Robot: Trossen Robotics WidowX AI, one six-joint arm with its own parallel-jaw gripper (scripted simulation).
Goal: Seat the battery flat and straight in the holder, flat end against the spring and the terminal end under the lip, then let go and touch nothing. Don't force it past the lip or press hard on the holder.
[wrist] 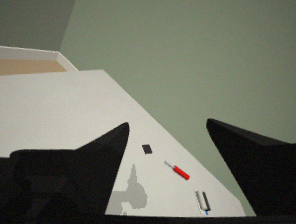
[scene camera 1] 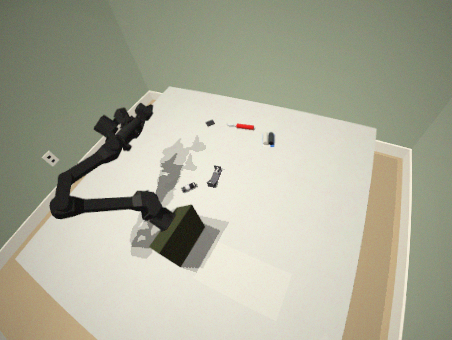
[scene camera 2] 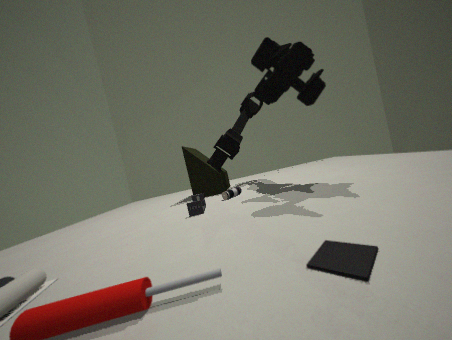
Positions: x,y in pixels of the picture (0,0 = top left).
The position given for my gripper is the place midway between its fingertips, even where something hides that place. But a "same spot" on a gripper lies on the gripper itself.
my gripper: wrist; scene camera 1 148,110; scene camera 2
same spot on my gripper: (wrist: 83,178) = (scene camera 2: 309,79)
